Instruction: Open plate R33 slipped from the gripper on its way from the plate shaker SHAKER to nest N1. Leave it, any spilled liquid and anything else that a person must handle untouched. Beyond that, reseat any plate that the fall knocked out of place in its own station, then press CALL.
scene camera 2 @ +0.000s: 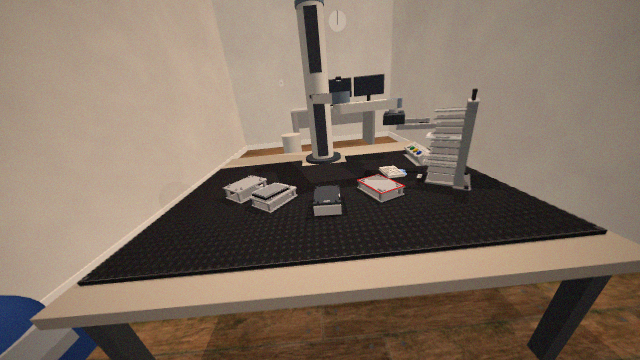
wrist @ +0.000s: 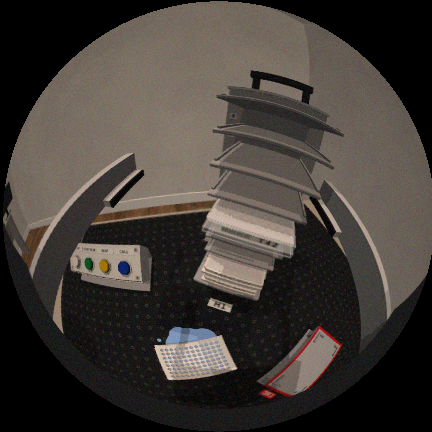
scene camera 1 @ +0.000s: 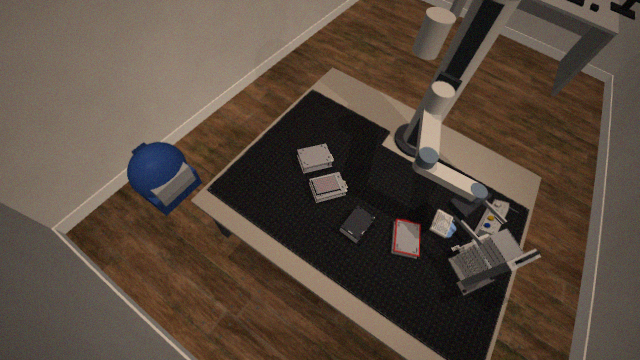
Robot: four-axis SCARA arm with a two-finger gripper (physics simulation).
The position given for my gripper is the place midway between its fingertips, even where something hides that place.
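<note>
There is a button box point(wrist: 126, 266) that I can see, while my gripper point(scene camera 1: 493, 233) is holding nothing.
</note>
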